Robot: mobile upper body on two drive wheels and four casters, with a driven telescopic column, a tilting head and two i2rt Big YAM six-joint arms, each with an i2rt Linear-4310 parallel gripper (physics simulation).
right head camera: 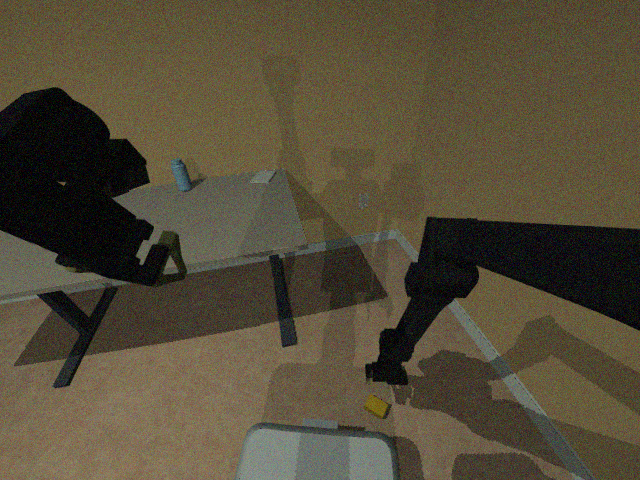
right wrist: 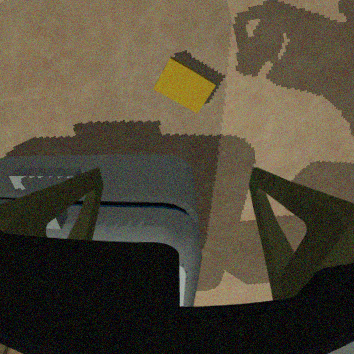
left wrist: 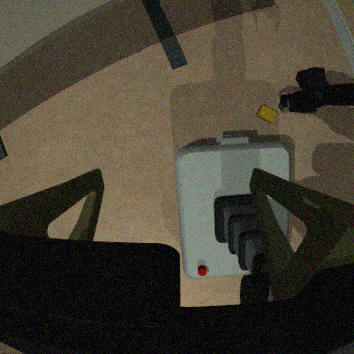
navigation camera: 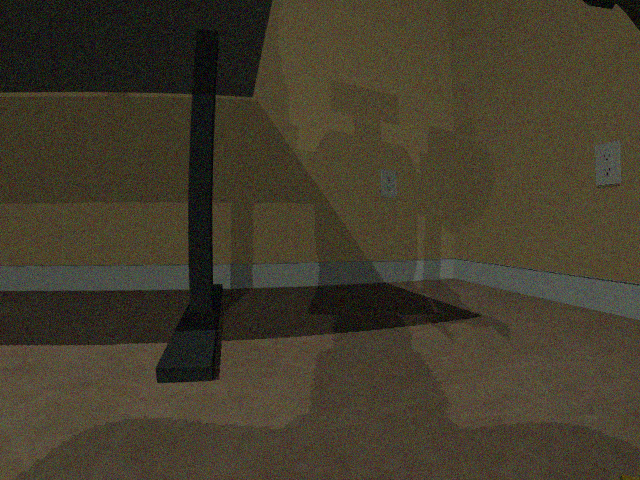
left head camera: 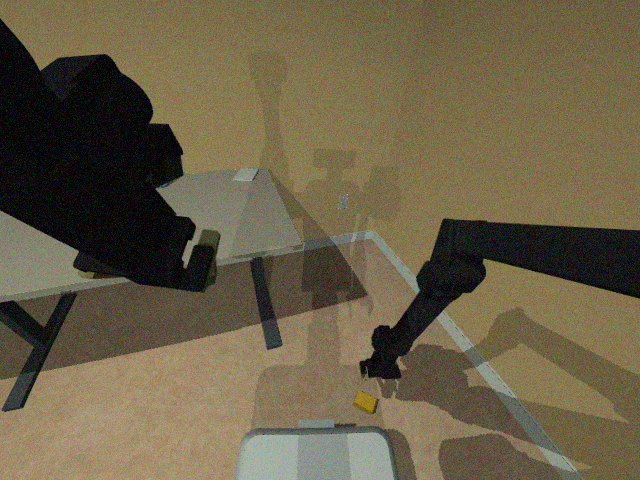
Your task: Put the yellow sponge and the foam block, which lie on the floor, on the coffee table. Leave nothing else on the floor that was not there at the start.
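Places are measured from the left arm's base along level axes (x left, y back, z up), in millimetres.
Pixels of known places: left gripper, fingertip midpoint: point(right head camera: 156, 270) point(left wrist: 176, 176) point(left head camera: 179, 274); right gripper, fingertip midpoint: point(right head camera: 382, 382) point(right wrist: 175, 175) point(left wrist: 289, 105) point(left head camera: 375, 377).
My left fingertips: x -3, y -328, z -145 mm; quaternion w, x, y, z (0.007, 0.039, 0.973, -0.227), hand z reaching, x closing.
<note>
Behind a point stands the place of what it marks.
A yellow block point(left head camera: 364, 401) @(z -1110, x -456, y -462 mm) point(right head camera: 376, 406) @(z -1110, x -461, y -460 mm) point(left wrist: 267, 113) @(z -1110, x -460, y -465 mm) point(right wrist: 185, 85) @(z -1110, x -463, y -467 mm) lies on the floor before the robot's base; I cannot tell whether it is the sponge or the foam block. A second such piece does not show. The coffee table point(left head camera: 206, 204) @(z -435, x 265, y -1014 mm) point(right head camera: 222, 217) @(z -435, x 227, y -921 mm) point(left wrist: 35, 30) @(z -435, x 305, y -639 mm) point(navigation camera: 103, 51) @(z -460, x 392, y -1075 mm) stands at the left. My left gripper point(left head camera: 147, 271) point(right head camera: 121, 271) point(left wrist: 176, 176) @(z -145, x -3, y -328 mm) is open and empty, appearing over the table's front edge in the head views. My right gripper point(left head camera: 381, 378) @(z -843, x -447, y -466 mm) point(right head camera: 387, 383) @(z -843, x -447, y -466 mm) point(right wrist: 175, 175) @(z -843, x -447, y -466 mm) is open, low and empty, above and beside the block, which lies beyond its fingertips in the right wrist view.
A blue bottle point(right head camera: 181, 176) @(z -348, x 537, y -1166 mm) and a flat white item point(left head camera: 245, 174) @(z -425, x 163, y -1329 mm) point(right head camera: 263, 176) @(z -425, x 159, y -1332 mm) are on the table's far part. A dark table leg point(left head camera: 266, 304) point(right head camera: 283, 302) point(left wrist: 165, 35) point(navigation camera: 201, 165) @(z -795, x 75, y -1042 mm) stands ahead. The pale base point(left head camera: 315, 454) @(z -895, x -217, y -241 mm) point(right head camera: 320, 454) @(z -895, x -234, y -241 mm) point(left wrist: 200, 190) @(z -895, x -67, y -134 mm) is close to the block. Walls meet behind.
</note>
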